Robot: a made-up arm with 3 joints. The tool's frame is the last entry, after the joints. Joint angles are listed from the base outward.
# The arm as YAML. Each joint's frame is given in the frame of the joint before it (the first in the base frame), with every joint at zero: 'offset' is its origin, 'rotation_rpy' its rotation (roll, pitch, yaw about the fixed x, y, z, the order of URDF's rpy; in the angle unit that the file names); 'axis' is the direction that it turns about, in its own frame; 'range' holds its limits. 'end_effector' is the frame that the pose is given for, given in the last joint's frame.
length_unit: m
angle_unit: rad
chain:
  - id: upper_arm
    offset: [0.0, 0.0, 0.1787]
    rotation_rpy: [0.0, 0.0, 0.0]
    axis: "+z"
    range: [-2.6, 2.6]
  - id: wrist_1
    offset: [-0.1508, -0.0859, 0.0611]
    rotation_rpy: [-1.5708, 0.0, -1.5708]
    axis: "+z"
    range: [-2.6, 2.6]
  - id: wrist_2
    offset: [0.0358, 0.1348, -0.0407]
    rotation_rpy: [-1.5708, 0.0, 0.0]
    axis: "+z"
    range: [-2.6, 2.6]
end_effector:
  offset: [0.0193, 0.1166, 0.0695]
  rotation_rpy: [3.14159, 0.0, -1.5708]
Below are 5 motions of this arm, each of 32 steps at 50 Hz.
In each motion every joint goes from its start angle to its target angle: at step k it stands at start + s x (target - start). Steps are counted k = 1, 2, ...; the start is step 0. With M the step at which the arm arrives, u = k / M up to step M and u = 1 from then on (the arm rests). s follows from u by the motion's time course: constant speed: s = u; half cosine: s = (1 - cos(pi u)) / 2; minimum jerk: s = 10 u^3 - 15 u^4 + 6 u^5.
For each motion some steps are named. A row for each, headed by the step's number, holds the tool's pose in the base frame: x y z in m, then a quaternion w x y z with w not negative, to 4 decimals.
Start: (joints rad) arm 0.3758 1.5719 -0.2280
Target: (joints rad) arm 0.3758 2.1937 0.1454
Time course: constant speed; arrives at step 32
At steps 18, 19, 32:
18: -0.3324 0.0039 0.2563 0.5618 0.8066 0.1459 0.1121
19: -0.3323 0.0030 0.2617 0.5546 0.8112 0.1516 0.1073
32: -0.3256 -0.0186 0.3281 0.4534 0.8597 0.2293 0.0525

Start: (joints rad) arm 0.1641 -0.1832 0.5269
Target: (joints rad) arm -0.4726 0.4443 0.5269
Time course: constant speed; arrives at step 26
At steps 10, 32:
10: -0.3065 -0.0433 0.0362 0.9538 0.0283 0.0064 -0.2991
32: -0.2655 0.1441 0.0580 0.8561 0.2202 0.0060 -0.4674

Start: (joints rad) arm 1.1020 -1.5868 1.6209
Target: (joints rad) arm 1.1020 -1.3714 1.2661
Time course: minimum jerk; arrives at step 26
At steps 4, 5, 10, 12, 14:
4: 0.1665 -0.3154 0.1603 0.6810 -0.1512 -0.6943 -0.1771
5: 0.1657 -0.3161 0.1594 0.6835 -0.1537 -0.6919 -0.1747
10: 0.1573 -0.3229 0.1507 0.7079 -0.1782 -0.6670 -0.1492
12: 0.1525 -0.3267 0.1462 0.7212 -0.1913 -0.6522 -0.1338
14: 0.1474 -0.3306 0.1419 0.7347 -0.2044 -0.6362 -0.1171

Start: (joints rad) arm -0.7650 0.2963 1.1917
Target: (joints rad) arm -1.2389 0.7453 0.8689
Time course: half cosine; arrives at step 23
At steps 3, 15, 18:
3: -0.1523 0.2068 0.0655 0.5489 0.1538 0.0307 -0.8210
15: -0.0567 0.2783 0.1022 0.4871 0.3061 -0.0238 -0.8176
18: -0.0317 0.2878 0.1110 0.4716 0.3372 -0.0476 -0.8134

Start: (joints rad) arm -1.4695 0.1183 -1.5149
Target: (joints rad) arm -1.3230 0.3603 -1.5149
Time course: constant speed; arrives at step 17
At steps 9, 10, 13, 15, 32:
9: -0.2136 0.1430 0.0043 0.9905 0.0144 -0.1221 0.0610
10: -0.2115 0.1418 0.0029 0.9894 0.0158 -0.1290 0.0652
13: -0.2051 0.1385 -0.0010 0.9855 0.0203 -0.1497 0.0777
15: -0.2008 0.1365 -0.0033 0.9825 0.0236 -0.1635 0.0860
32: -0.1964 0.1347 -0.0054 0.9793 0.0271 -0.1771 0.0943

